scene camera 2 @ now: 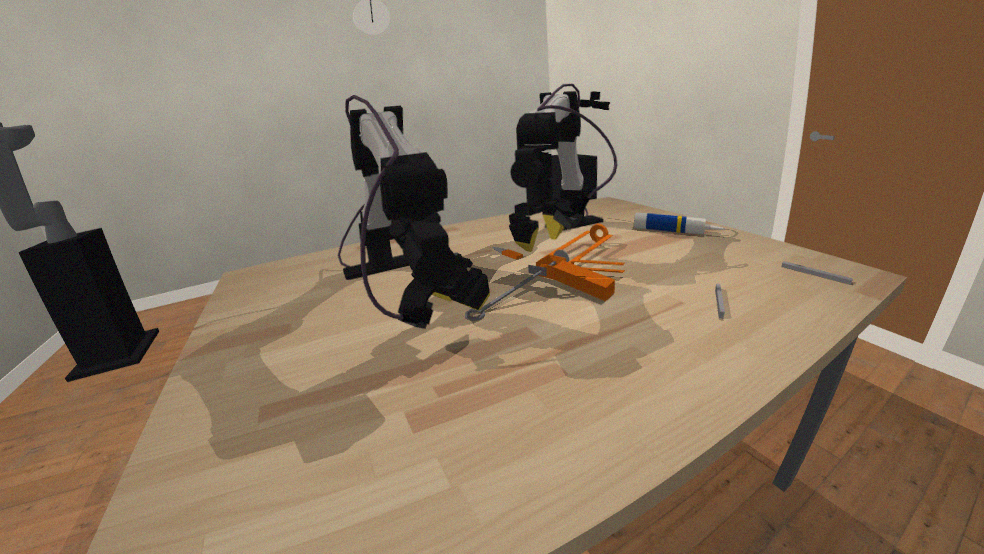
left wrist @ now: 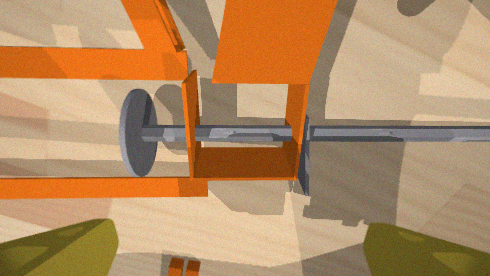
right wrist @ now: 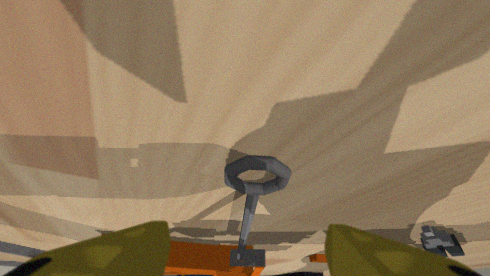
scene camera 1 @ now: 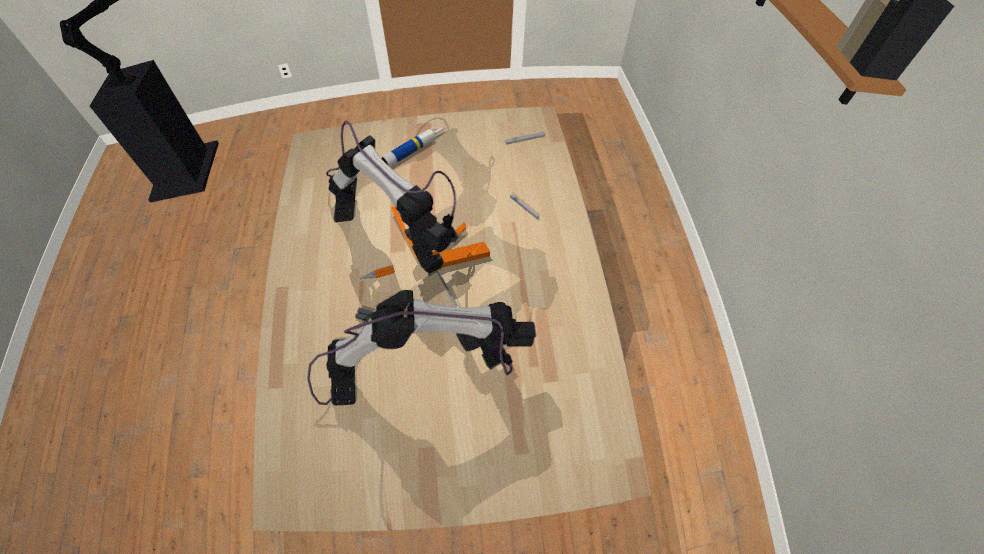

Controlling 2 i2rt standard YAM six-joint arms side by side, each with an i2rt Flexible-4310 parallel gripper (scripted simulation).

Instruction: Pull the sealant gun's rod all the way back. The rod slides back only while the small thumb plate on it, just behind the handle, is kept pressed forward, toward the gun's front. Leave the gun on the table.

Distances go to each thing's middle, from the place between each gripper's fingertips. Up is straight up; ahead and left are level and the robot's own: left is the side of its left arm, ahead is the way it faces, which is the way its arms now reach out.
Right now the orange sealant gun [scene camera 2: 600,286] is 4 cm ahead of my left hand [scene camera 2: 541,245], 2 cm to the left of it and 6 cm below it. From my left hand the other things lie so: grey rod [right wrist: 283,173] (5 cm ahead, 9 cm to the right, 6 cm below).
The grey rod lies 70 mm behind my right hand [scene camera 2: 465,302], 160 mm to the left of it and 40 mm below it. From my right hand the other things lie so: orange sealant gun: 80 mm behind, 270 mm to the left, 30 mm below.
